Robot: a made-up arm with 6 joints.
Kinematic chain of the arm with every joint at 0, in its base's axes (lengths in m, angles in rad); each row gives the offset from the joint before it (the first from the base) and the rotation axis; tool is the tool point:
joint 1: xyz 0 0 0.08 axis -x
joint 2: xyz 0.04 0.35 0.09 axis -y
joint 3: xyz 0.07 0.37 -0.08 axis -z
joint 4: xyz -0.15 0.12 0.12 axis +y
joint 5: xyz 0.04 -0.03 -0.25 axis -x
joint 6: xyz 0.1 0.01 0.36 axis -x
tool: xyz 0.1 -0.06 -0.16
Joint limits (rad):
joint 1: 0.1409..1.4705
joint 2: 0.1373..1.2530
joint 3: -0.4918..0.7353
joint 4: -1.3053..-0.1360
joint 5: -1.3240..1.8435
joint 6: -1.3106..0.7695
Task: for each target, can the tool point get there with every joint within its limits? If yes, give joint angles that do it. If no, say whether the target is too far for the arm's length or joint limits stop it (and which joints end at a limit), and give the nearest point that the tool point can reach.
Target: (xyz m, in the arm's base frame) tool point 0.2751 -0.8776 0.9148
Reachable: no: joint limits stop it (at a limit: joint 1, joint 5, joint 6) | nearest point 0.1170 0.4434 0.3108 | short by 1.461 m
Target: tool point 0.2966 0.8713 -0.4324
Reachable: yes | joints 0.6919 0.3716 0.1615 -0.4449 0.8981 -0.8205
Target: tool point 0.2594 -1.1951 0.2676
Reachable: no: joint limits stop it (at a limit: joint 1, joint 2, joint 4, joint 5, joint 6) | nearest point 0.1365 -0.0966 -0.3931 | short by 1.288 m
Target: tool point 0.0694 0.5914 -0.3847
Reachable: yes | joints 1.0974 0.4170 0.3456 -1.0114 -0.5960 -0.2862
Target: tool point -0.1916 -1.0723 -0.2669
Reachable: no: joint limits stop it (at a limit: joint 1, joint 2, joint 3, joint 4, joint 5, joint 6) | nearest point 0.0907 -0.1024 -0.3990 | short by 1.019 m
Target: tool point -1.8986 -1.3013 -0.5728
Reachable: no: too far | nearest point -0.2766 0.1259 -0.7265 | short by 2.166 m
